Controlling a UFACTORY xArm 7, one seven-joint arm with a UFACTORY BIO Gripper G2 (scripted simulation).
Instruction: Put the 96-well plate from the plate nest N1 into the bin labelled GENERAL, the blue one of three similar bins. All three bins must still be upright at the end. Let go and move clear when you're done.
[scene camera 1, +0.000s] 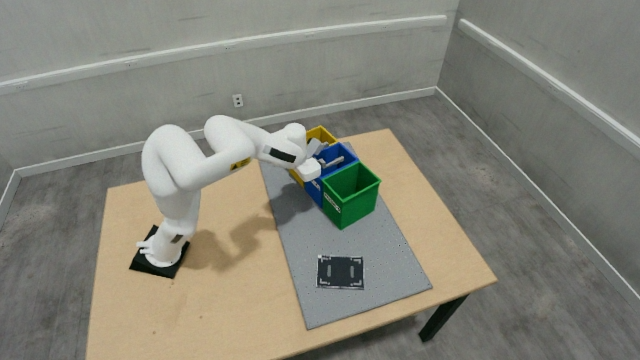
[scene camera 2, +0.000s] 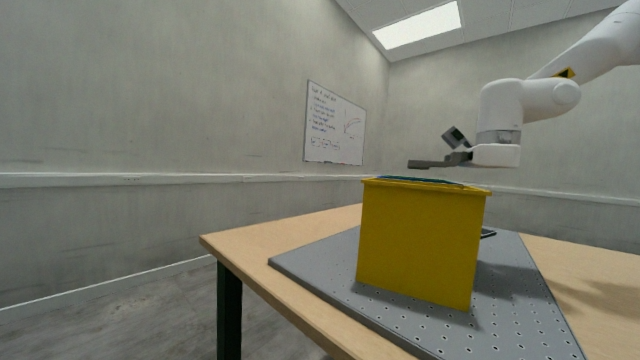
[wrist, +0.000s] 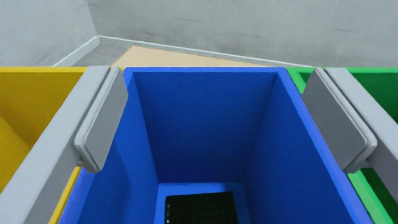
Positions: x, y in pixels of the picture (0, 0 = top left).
Scene:
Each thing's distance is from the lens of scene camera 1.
green bin (scene camera 1: 342, 203): 1.13 m
blue bin (scene camera 1: 314, 188): 1.30 m
plate nest N1 (scene camera 1: 340, 276): 1.16 m
The marked spots on the green bin and the blue bin are 0.21 m apart.

